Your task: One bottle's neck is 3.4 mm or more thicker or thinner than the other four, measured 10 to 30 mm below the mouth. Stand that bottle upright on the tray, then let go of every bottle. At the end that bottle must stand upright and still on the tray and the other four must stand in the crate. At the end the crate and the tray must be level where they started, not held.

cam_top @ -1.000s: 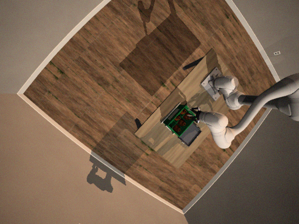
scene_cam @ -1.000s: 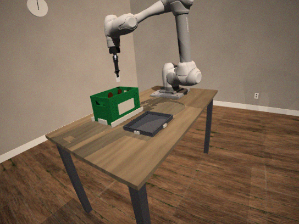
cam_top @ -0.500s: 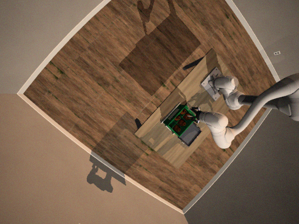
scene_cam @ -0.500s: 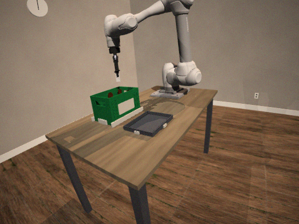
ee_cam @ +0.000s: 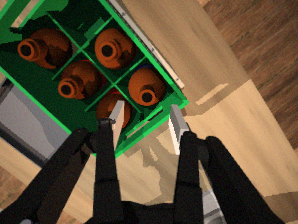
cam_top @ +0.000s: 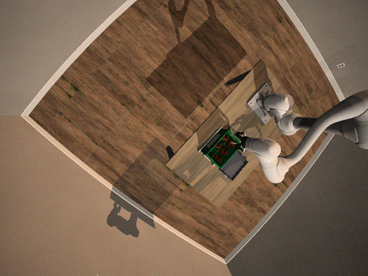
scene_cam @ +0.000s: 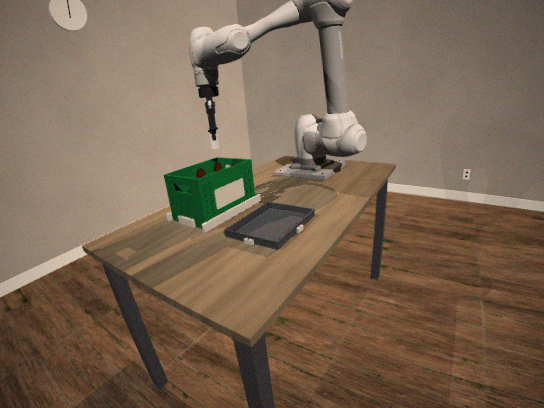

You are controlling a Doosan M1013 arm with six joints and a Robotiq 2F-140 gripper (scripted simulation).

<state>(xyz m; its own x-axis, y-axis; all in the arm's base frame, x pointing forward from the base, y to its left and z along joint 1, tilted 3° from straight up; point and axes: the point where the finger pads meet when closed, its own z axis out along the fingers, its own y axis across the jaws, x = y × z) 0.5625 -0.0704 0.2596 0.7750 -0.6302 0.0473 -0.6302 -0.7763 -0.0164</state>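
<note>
Right now the green crate is 170 mm below my hand, 90 mm ahead of it and 50 mm to the left of it. Round my hand: dark grey tray: 330 mm to the left, 250 mm below, 70 mm ahead.
</note>
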